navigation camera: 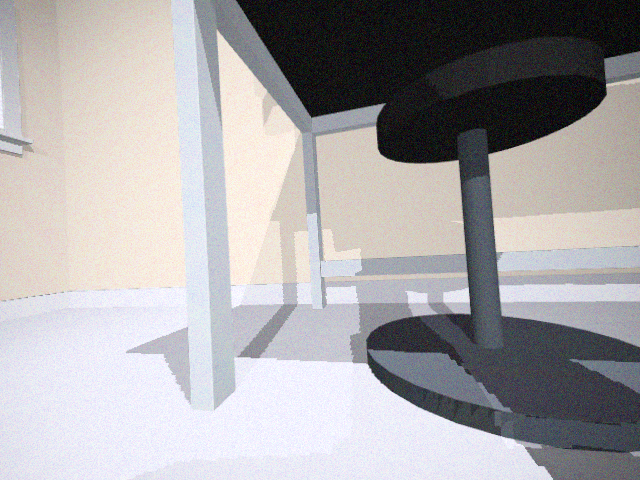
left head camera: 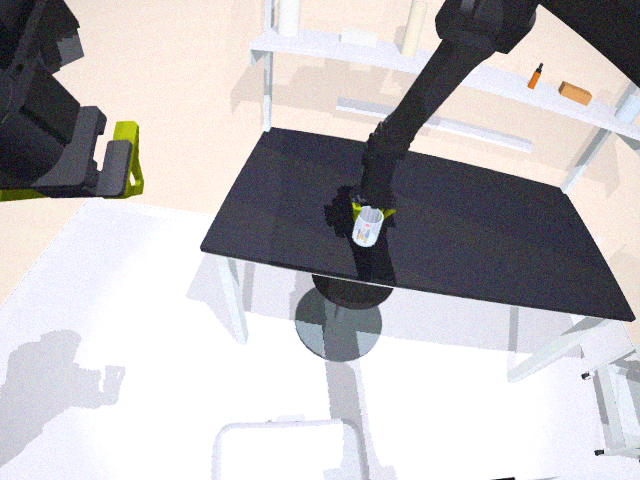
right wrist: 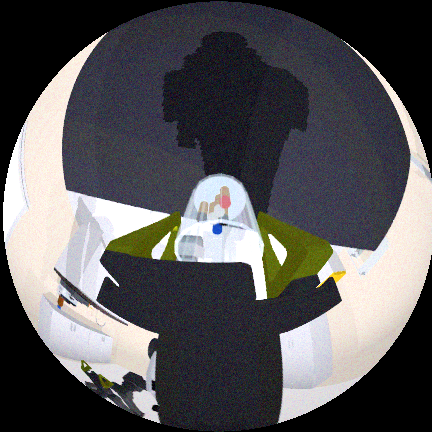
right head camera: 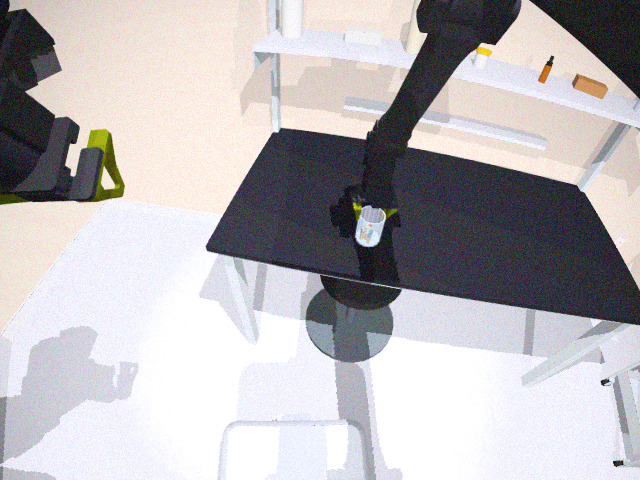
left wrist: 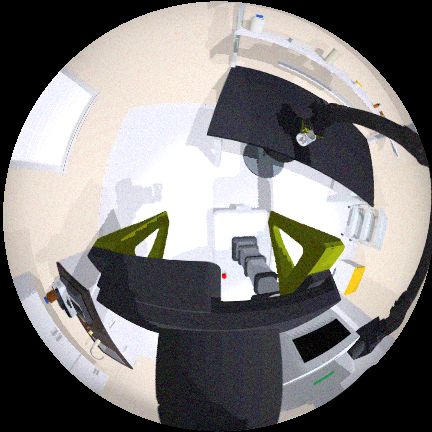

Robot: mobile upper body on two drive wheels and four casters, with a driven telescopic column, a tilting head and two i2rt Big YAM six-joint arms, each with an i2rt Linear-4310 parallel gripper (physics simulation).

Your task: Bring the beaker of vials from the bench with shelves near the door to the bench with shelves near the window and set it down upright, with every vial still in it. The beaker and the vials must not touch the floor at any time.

Path:
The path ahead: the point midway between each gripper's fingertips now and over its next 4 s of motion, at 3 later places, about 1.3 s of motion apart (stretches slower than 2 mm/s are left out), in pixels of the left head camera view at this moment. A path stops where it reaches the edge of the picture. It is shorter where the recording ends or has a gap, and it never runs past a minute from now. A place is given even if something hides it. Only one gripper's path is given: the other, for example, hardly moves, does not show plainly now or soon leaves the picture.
My right gripper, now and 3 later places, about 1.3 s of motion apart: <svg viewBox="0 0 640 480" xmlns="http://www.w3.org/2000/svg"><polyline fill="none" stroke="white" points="367,220 362,236 366,222 386,217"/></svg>

